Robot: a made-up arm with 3 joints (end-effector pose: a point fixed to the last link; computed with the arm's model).
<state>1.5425 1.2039 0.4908</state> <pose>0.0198 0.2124 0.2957 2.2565 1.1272 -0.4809</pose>
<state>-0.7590 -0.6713 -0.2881</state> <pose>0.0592 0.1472 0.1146 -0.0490 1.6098 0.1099</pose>
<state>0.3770 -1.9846 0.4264</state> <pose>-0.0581 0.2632 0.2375 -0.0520 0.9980 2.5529</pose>
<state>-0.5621 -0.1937 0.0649</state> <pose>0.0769 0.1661 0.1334 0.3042 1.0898 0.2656</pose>
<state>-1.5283 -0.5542 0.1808</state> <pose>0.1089 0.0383 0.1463 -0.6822 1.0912 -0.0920</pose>
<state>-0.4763 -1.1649 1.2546</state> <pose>0.0308 0.2251 0.1304 0.0241 0.6075 1.7883</pose>
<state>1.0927 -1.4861 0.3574</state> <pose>-0.0339 0.2560 0.3633 0.8579 0.4618 2.4794</pose>
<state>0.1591 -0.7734 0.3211</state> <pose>0.0219 0.2700 0.1992 0.5915 1.1286 1.2976</pose>
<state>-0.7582 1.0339 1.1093</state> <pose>0.0839 0.0854 0.2002 -0.1795 -0.4550 -0.1764</pose>
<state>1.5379 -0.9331 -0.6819</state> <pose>-0.0062 0.2067 0.3980 1.0305 1.6426 2.2903</pose>
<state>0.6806 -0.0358 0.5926</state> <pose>0.0497 0.2621 0.2610 1.3787 0.6300 0.8483</pose>
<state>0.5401 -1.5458 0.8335</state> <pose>-0.0359 0.2852 0.2799 0.6508 0.4038 2.3923</pose>
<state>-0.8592 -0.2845 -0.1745</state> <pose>0.0820 0.1257 0.1249 0.0964 1.2360 -0.0347</pose>
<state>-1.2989 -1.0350 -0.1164</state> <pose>0.0719 0.0651 0.1134 -0.6500 1.6727 -0.0727</pose>
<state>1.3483 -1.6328 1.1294</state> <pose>-0.0304 0.2143 0.4136 1.3820 -0.8603 2.4620</pose>
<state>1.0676 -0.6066 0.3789</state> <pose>0.0192 0.2679 0.3418 1.5228 0.7420 1.6204</pose>
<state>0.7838 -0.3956 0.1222</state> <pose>0.0235 0.2751 0.2871 1.3576 1.1597 1.2505</pose>
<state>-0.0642 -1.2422 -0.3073</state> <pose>-0.0046 0.2403 0.1657 -0.0683 1.9040 1.0789</pose>
